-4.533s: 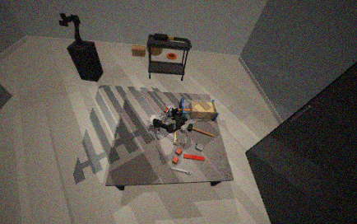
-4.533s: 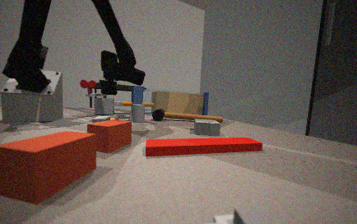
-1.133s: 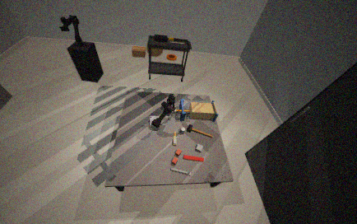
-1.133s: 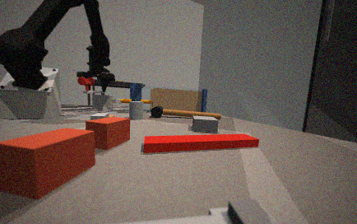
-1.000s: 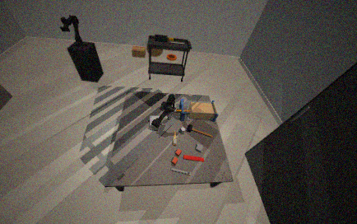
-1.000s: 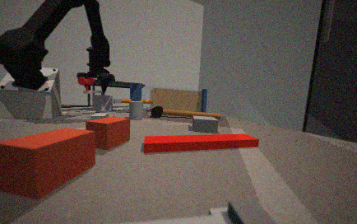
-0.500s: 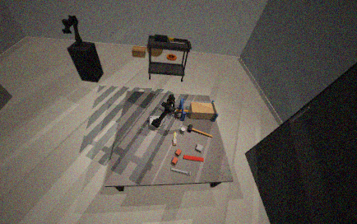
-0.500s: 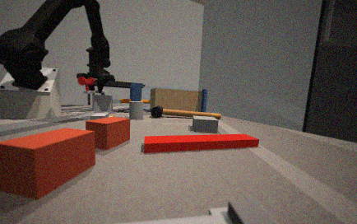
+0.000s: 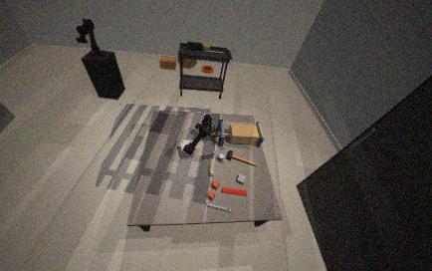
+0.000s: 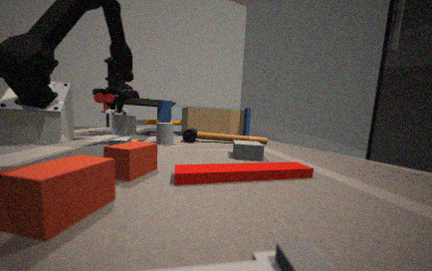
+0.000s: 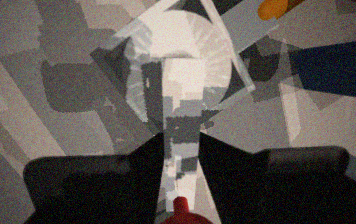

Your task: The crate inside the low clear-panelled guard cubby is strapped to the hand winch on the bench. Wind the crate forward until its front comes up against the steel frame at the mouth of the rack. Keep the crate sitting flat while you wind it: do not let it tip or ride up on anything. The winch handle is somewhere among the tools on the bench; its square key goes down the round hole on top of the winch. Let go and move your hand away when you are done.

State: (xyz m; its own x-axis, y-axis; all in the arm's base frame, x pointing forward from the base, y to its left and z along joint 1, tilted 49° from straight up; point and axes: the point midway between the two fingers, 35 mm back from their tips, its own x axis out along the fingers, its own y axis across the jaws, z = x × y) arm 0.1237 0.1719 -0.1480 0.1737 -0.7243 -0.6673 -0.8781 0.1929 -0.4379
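Now: gripper tip 1 cm short of the grey winch, 3 cm to the right of it and 6 cm above it. Round my gripper tip: red knob: 3 cm behind, 5 cm to the right, 4 cm above; then winch handle: 1 cm behind, 2 cm to the right, 2 cm above; then blue frame: 18 cm ahead, 6 cm to the left, 1 cm above.
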